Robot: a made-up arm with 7 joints.
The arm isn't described. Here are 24 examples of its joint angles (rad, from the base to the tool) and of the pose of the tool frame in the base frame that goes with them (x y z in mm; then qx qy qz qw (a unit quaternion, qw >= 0)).
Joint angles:
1: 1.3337 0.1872 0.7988 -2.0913 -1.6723 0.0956 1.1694
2: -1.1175 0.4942 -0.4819 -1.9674 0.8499 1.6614 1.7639
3: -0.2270 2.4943 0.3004 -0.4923 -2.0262 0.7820 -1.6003
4: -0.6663 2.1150 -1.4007 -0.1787 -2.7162 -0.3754 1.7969
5: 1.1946 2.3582 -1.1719 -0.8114 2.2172 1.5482 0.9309
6: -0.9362 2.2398 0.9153 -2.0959 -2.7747 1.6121 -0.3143
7: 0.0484 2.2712 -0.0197 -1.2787 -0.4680 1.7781 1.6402
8: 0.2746 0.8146 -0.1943 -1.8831 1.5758 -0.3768 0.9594
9: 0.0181 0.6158 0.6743 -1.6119 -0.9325 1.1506 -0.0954
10: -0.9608 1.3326 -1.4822 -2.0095 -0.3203 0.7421 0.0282
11: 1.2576 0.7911 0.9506 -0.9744 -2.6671 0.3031 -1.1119
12: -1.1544 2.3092 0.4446 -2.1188 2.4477 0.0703 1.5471
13: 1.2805 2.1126 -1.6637 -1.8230 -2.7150 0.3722 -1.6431
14: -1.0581 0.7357 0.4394 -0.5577 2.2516 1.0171 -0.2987
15: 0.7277 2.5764 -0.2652 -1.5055 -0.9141 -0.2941 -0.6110
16: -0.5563 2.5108 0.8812 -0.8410 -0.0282 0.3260 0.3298
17: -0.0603 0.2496 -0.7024 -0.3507 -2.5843 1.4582 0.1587
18: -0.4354 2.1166 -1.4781 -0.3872 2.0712 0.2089 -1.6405
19: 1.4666 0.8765 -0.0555 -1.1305 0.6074 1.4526 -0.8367
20: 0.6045 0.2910 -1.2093 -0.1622 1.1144 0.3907 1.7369
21: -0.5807 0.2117 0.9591 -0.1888 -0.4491 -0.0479 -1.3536
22: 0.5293 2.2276 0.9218 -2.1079 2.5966 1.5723 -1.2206
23: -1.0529 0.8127 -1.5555 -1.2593 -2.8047 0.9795 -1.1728
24: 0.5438 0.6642 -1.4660 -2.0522 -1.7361 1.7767 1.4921
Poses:
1: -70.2 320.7 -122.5 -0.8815 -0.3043 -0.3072 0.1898
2: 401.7 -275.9 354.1 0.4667 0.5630 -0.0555 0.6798
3: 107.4 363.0 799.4 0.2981 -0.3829 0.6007 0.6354
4: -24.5 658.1 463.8 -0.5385 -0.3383 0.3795 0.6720
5: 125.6 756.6 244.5 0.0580 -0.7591 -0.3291 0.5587
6: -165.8 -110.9 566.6 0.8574 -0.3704 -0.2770 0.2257
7: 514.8 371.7 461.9 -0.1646 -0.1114 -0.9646 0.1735
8: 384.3 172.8 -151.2 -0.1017 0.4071 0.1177 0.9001
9: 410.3 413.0 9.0 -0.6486 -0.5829 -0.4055 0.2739
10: 406.3 -26.6 -111.4 -0.9001 0.3528 -0.2344 0.1021
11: -290.2 580.8 19.5 -0.0253 0.4755 0.7408 0.4738
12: -88.7 -61.5 592.2 0.3075 -0.0879 -0.1823 0.9298
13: -312.1 372.0 157.6 -0.3090 -0.8858 0.3389 0.0705
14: 641.0 397.6 159.5 0.0663 0.1030 -0.0418 0.9916
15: 470.1 430.9 127.4 -0.3067 0.7180 0.4074 0.4738
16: -87.4 129.7 840.4 -0.2619 0.0025 -0.9575 0.1207
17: 211.7 81.5 -611.7 -0.5856 0.4096 -0.3308 0.6164
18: 77.0 692.7 399.5 -0.7971 -0.3889 -0.0516 0.4592
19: -366.0 380.7 -235.6 -0.3574 -0.5401 0.7544 0.1069
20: -299.9 101.5 -525.0 -0.0773 -0.9736 -0.1608 0.1425
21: 462.9 137.2 -425.9 0.9821 0.1199 0.1074 0.0982
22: 430.6 -34.6 362.6 0.8119 -0.3408 -0.4414 0.1730
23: 593.2 -63.2 -178.6 0.4183 0.1249 -0.4328 0.7887
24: -40.2 -288.1 -254.7 0.7336 0.3251 0.4596 0.3807
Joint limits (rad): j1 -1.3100..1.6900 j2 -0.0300..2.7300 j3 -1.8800..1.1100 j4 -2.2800..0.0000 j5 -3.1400..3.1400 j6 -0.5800..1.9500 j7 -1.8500..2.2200
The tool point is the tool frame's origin. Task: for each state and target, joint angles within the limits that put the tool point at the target. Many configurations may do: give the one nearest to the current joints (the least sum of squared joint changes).
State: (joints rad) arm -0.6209 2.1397 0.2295 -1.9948 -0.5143 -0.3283 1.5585
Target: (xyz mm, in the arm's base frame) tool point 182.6 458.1 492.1
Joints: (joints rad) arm -0.5408 1.3830 0.9724 -1.2683 -0.4661 -0.4411 1.5891
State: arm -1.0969 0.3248 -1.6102 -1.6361 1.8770 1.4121 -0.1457
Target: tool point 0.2 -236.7 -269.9
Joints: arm -0.1996 0.7322 -1.8800 -2.0392 1.7956 1.4855 -0.1877
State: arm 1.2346 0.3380 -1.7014 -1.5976 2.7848 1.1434 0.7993
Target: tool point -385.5 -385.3 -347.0
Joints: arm 1.0321 0.1421 -1.5395 -0.9510 2.7983 1.2002 0.8352
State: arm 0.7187 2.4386 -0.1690 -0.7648 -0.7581 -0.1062 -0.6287
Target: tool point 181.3 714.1 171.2
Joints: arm 0.9187 2.0135 -0.3125 -0.6574 -0.7711 -0.0495 -0.6293
